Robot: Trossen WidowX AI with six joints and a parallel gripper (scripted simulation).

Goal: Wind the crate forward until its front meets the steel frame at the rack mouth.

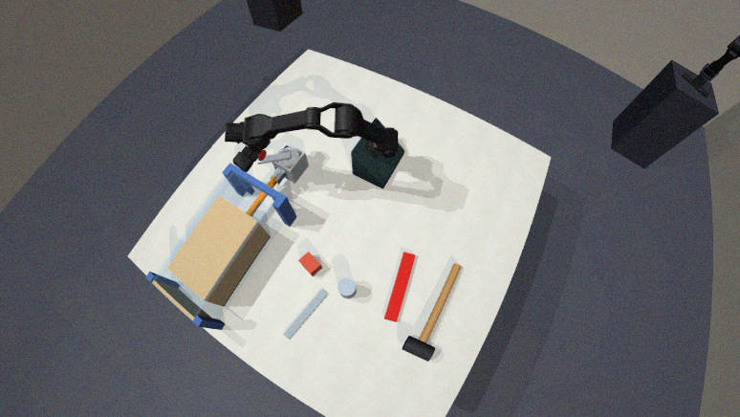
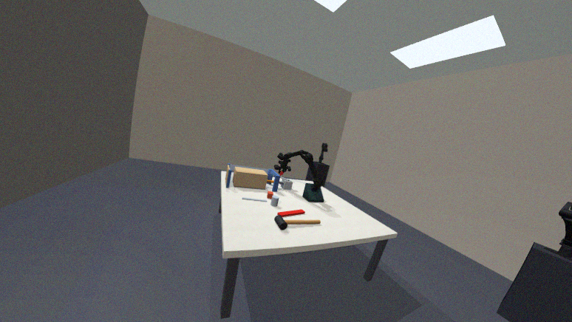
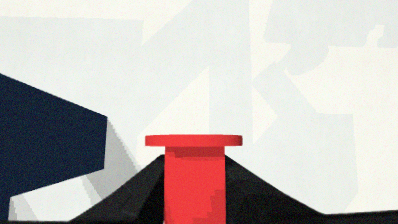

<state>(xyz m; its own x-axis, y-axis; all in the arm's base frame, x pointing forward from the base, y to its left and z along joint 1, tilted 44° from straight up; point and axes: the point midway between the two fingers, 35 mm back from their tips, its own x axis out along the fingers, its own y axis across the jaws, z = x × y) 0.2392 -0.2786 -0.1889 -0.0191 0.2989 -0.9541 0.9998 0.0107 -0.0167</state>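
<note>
Right now the winch handle is 4 cm to the left of my gripper tip, 3 cm below it and 2 cm behind it. From my gripper tip the other things lie so: grey winch (10 cm below, 9 cm to the left, 8 cm behind); blue frame post (10 cm ahead, 9 cm to the left, 3 cm below); red knob (2 cm to the left).
</note>
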